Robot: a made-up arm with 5 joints. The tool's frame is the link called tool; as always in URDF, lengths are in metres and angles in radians. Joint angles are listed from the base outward.
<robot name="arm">
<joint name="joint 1" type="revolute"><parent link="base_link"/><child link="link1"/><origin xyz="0 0 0.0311" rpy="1.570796 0 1.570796"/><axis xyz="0 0 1"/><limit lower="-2.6" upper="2.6"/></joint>
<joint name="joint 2" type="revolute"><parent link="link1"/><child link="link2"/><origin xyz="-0.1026 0.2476 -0.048" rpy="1.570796 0 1.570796"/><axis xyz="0 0 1"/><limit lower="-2.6" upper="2.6"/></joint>
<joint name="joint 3" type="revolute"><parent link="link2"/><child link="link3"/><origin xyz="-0.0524 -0.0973 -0.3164" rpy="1.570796 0 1.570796"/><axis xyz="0 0 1"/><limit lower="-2.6" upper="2.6"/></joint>
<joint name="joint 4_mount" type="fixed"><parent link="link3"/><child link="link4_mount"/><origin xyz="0.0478 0.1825 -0.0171"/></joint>
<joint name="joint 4" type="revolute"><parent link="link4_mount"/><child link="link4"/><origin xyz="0.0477 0.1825 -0.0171" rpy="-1.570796 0 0"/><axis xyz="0 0 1"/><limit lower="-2.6" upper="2.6"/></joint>
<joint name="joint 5" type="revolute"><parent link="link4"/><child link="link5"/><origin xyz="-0.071 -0.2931 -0.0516" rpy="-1.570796 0 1.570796"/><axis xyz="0 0 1"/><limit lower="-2.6" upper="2.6"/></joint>
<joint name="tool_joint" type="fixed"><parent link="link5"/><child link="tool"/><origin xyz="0.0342 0.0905 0.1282" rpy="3.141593 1.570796 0"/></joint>
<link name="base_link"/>
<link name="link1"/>
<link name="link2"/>
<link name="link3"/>
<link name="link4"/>
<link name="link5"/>
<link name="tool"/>
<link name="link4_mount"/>
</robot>
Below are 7 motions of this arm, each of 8 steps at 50 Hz.
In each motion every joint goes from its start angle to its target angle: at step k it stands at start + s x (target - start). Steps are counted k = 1, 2, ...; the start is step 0. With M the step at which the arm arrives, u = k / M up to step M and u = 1 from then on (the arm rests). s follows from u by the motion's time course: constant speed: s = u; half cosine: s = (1 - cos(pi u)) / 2; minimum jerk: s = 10 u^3 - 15 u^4 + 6 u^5.
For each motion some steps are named. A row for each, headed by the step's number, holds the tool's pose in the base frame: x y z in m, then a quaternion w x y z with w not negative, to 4 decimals.
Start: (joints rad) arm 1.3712 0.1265 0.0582 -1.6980 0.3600
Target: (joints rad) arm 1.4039 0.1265 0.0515 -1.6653 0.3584
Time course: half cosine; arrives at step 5
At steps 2, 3, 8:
2: -0.3675 -0.0076 -0.1836 0.6088 0.3670 -0.4660 -0.5267
3: -0.3690 -0.0083 -0.1829 0.6104 0.3712 -0.4608 -0.5266
8: -0.3706 -0.0091 -0.1821 0.6122 0.3759 -0.4549 -0.5263

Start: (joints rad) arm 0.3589 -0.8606 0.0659 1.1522 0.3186
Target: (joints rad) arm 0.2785 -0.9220 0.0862 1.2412 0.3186
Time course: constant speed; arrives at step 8
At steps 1, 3, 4, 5, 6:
1: -0.0996 -0.3477 0.4503 0.9889 -0.0141 0.1329 0.0652
3: -0.0970 -0.3377 0.4584 0.9881 -0.0266 0.1365 0.0656
4: -0.0957 -0.3326 0.4624 0.9877 -0.0328 0.1384 0.0658
5: -0.0944 -0.3275 0.4663 0.9872 -0.0391 0.1402 0.0659
6: -0.0931 -0.3222 0.4701 0.9866 -0.0453 0.1421 0.0660

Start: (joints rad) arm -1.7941 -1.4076 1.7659 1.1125 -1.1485
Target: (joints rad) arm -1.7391 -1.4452 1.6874 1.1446 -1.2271
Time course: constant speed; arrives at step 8
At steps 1, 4, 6, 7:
1: -0.2930 -0.0865 0.3515 0.3738 -0.8931 0.2218 0.1164
4: -0.2861 -0.0985 0.3380 0.4084 -0.8807 0.2098 0.1165
6: -0.2814 -0.1059 0.3287 0.4312 -0.8716 0.2019 0.1167
7: -0.2791 -0.1095 0.3239 0.4425 -0.8668 0.1979 0.1168

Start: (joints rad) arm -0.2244 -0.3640 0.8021 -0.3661 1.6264
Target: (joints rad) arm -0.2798 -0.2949 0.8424 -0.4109 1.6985
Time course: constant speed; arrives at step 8
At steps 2, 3, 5, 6, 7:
2: -0.5522 -0.3142 0.3922 0.5107 -0.6909 -0.5036 0.0909
3: -0.5532 -0.3136 0.3971 0.5072 -0.6929 -0.5039 0.0932
5: -0.5551 -0.3122 0.4070 0.5004 -0.6969 -0.5044 0.0977
6: -0.5560 -0.3115 0.4120 0.4970 -0.6988 -0.5047 0.0999
7: -0.5569 -0.3107 0.4169 0.4936 -0.7007 -0.5049 0.1021

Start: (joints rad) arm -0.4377 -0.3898 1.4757 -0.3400 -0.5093
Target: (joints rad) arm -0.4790 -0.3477 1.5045 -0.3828 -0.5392
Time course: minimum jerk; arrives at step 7
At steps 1, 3, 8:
1: -0.4040 -0.4394 0.4132 0.6911 0.0086 0.0724 0.7190
3: -0.4031 -0.4373 0.4224 0.6876 0.0169 0.0840 0.7210
8: -0.4015 -0.4329 0.4392 0.6813 0.0325 0.1053 0.7237

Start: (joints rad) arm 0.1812 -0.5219 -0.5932 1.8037 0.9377
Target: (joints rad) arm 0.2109 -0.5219 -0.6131 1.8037 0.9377
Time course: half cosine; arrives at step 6
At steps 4, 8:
4: 0.3091 -0.5890 0.4043 0.8125 -0.0180 0.5443 0.2082
8: 0.3087 -0.5943 0.3992 0.8127 -0.0127 0.5436 0.2091

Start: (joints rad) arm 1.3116 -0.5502 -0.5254 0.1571 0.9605
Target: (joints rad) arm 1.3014 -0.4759 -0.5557 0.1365 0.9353
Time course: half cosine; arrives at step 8
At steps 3, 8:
3: -0.2102 -0.5181 -0.0299 0.9169 0.2541 0.1485 -0.2695
8: -0.1966 -0.5230 -0.0246 0.9169 0.2538 0.1642 -0.2604

